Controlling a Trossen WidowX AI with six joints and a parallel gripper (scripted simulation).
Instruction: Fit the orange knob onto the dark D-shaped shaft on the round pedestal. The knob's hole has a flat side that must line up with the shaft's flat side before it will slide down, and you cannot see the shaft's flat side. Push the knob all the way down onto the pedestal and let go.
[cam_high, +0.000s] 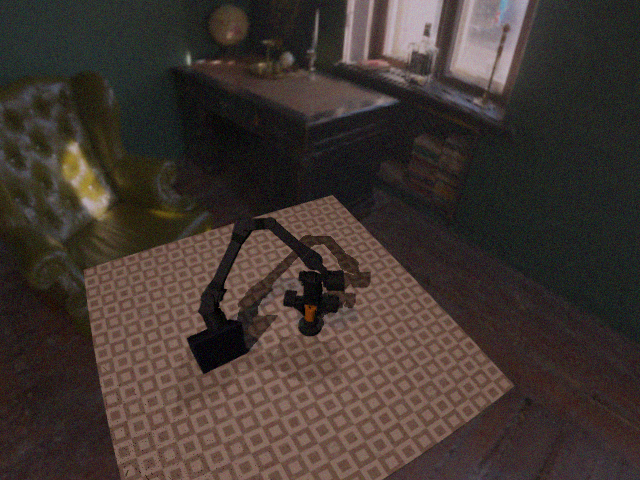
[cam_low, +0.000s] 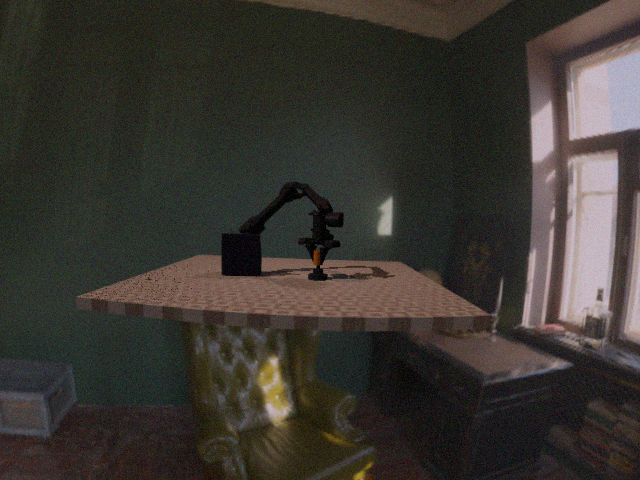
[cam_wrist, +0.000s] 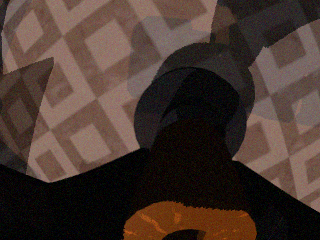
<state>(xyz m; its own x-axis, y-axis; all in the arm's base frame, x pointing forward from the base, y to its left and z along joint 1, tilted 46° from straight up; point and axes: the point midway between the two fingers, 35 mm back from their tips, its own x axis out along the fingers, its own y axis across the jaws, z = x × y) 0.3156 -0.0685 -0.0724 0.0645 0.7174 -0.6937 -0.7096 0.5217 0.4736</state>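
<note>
My gripper tip is now 20 mm below the knob. Also, from my gripper tip: pedestal (40 mm below).
</note>
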